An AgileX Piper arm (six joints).
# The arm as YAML. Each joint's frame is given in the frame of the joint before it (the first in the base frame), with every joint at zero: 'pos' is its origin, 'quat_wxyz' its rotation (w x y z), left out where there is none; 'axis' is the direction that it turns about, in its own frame. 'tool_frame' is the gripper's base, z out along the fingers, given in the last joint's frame.
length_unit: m
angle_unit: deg
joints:
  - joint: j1
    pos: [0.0, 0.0, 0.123]
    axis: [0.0, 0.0, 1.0]
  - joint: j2
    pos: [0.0, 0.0, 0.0]
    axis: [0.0, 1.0, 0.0]
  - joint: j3
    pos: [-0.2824, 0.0, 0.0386]
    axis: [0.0, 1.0, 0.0]
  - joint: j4
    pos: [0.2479, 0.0, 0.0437]
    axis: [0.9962, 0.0, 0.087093]
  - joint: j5
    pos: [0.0, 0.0, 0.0]
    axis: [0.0, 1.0, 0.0]
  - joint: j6
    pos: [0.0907, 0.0, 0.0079]
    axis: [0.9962, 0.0, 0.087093]
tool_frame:
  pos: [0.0, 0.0, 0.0]
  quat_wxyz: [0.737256, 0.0, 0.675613, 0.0]
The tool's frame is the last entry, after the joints.
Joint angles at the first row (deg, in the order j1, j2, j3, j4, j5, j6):
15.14 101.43 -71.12 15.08 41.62 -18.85
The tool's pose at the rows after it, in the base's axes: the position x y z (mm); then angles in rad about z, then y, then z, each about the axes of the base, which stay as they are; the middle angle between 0 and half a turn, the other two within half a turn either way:
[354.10, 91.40, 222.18, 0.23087, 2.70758, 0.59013]
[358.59, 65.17, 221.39, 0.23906, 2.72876, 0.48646]
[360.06, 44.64, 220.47, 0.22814, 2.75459, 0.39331]
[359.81, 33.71, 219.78, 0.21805, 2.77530, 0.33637]
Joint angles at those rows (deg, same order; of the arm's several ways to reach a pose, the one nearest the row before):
12.27 101.43 -71.12 13.30 42.14 -16.42
8.38 101.43 -71.12 11.36 42.82 -12.64
5.47 101.43 -71.12 9.21 43.77 -9.47
3.99 101.43 -71.12 7.72 44.65 -7.33

